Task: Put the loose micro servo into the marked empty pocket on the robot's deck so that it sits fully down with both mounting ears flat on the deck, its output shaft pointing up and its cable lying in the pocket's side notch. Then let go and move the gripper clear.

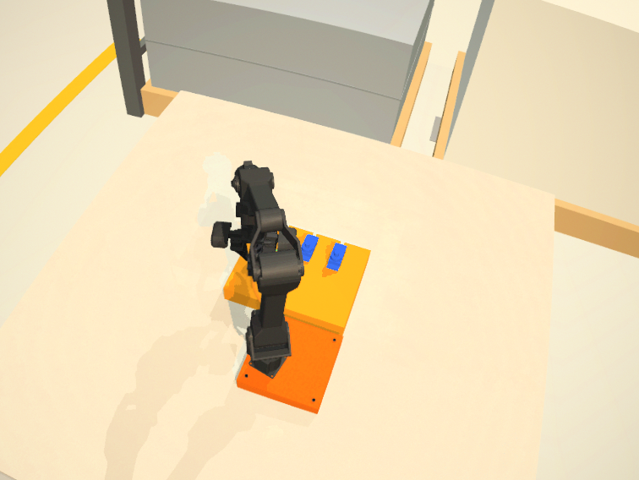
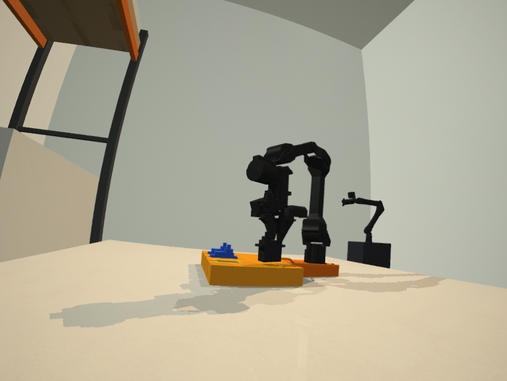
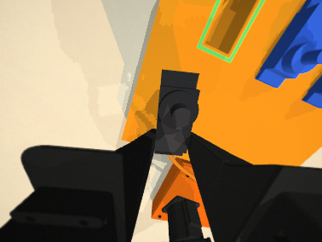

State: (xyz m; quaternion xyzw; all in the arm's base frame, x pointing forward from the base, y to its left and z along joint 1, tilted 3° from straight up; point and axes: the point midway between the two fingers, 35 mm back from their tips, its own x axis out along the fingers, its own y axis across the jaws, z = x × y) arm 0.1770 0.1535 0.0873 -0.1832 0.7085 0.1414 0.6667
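The orange deck lies 30 mm ahead of my gripper tip, 90 mm to the right of it and 80 mm below it.
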